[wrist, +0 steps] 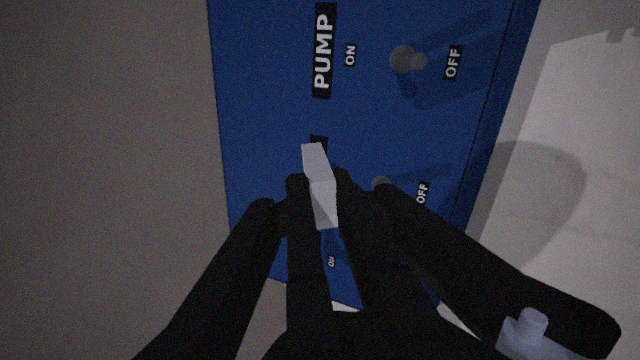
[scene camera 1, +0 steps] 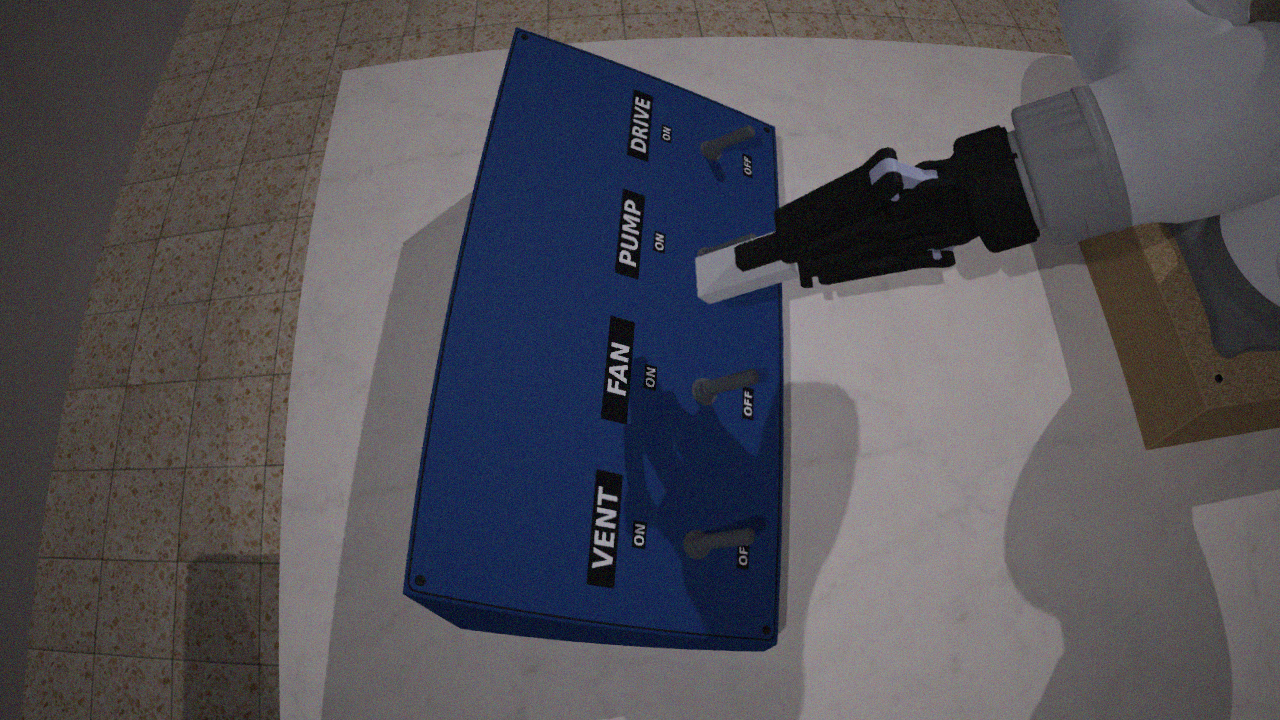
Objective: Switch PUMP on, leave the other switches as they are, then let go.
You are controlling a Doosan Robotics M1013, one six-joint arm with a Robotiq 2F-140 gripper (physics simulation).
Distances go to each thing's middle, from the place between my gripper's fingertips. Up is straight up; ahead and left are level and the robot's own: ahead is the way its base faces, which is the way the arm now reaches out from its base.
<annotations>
The fan lever (scene camera 1: 749,377) is 70 mm below my hand, 50 mm to the left of it and 20 mm behind it. The rest, counted from my hand: blue switch panel (scene camera 1: 572,457) (100 mm below, 60 mm ahead, 20 mm to the right); vent lever (scene camera 1: 740,537) (170 mm to the left, 70 mm below, 10 mm behind).
</annotations>
